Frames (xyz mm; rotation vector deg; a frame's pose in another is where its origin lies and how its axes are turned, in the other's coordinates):
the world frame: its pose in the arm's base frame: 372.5 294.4 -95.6 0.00 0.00 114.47
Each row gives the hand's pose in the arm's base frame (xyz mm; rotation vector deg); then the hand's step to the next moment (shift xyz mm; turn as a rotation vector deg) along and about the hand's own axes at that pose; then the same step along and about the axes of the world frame.
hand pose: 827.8 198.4 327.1 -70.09 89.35 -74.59
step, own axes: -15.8 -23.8 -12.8 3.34 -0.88 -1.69
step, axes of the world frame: 17.7 -4.5 25.4 -1.60 3.25 1.30
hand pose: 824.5 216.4 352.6 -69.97 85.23 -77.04
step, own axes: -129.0 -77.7 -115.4 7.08 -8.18 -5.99
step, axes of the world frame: 169.0 -2.5 86.2 -2.20 7.81 9.33
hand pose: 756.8 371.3 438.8 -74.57 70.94 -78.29
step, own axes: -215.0 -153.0 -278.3 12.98 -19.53 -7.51
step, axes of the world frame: 340.5 119.7 129.6 -5.27 10.86 21.46
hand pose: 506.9 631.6 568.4 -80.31 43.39 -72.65
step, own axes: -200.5 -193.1 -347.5 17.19 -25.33 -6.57
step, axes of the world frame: 296.3 320.9 86.4 -7.61 11.02 28.30
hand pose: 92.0 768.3 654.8 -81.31 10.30 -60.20
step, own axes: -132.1 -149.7 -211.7 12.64 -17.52 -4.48
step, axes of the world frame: 89.9 276.1 19.6 -5.88 7.39 19.94
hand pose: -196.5 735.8 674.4 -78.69 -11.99 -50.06
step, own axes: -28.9 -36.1 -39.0 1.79 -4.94 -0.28
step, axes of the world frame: 3.9 60.4 1.0 0.18 2.19 4.78
